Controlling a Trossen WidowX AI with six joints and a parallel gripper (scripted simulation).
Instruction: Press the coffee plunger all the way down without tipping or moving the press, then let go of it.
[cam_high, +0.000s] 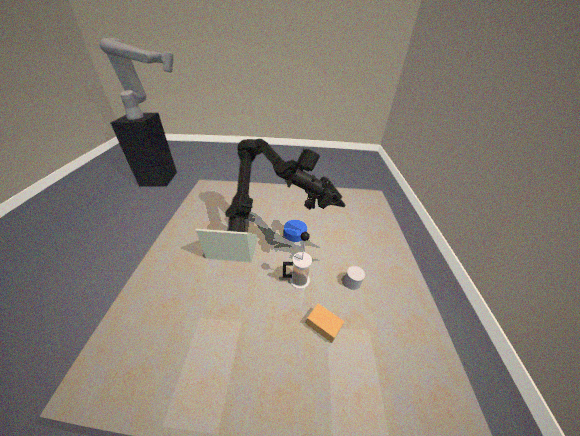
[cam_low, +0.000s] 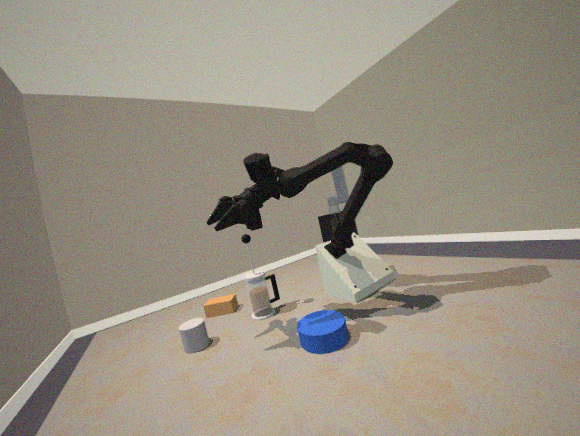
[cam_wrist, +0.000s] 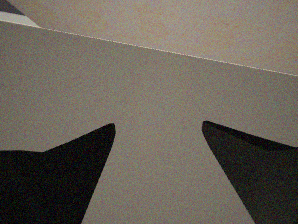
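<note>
Now: the coffee press 16 cm behind my gripper tip, 12 cm to the right of it and 20 cm below it.
</note>
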